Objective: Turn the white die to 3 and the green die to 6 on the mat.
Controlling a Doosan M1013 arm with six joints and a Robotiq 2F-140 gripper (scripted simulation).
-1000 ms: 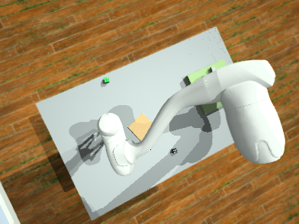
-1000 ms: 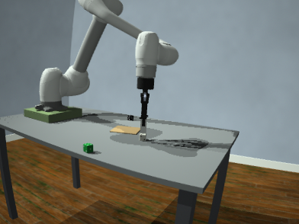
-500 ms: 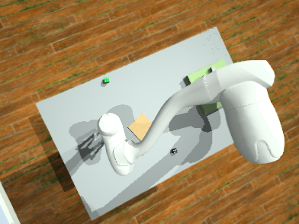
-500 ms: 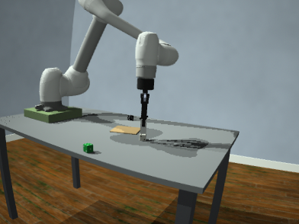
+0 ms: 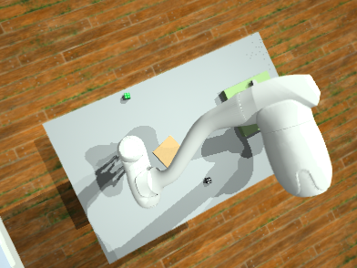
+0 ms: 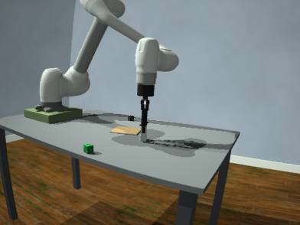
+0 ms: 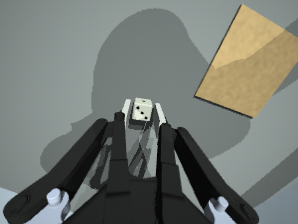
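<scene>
Now: the white die 30 mm below my hand. Round my hand: green die (290 mm to the right, 50 mm behind, 30 mm below); then black die (330 mm behind, 320 mm to the left, 30 mm below); then tan mat (170 mm behind, 90 mm to the left, 40 mm below).
</scene>
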